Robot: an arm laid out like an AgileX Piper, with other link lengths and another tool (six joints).
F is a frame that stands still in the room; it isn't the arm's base.
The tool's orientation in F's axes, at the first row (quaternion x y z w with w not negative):
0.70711, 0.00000, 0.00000, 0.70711
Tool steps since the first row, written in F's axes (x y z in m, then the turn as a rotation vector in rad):
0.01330, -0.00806, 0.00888, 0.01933, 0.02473, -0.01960
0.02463, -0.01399, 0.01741, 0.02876, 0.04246, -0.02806
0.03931, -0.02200, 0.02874, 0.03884, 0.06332, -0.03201
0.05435, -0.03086, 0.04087, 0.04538, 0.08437, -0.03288
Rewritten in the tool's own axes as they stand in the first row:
0.01330, 0.00888, 0.00806, 0.01933, -0.01960, -0.02473
0.02463, 0.01741, 0.01399, 0.02876, -0.02806, -0.04246
0.03931, 0.02874, 0.02200, 0.03884, -0.03201, -0.06332
0.05435, 0.04087, 0.03086, 0.04538, -0.03288, -0.08437

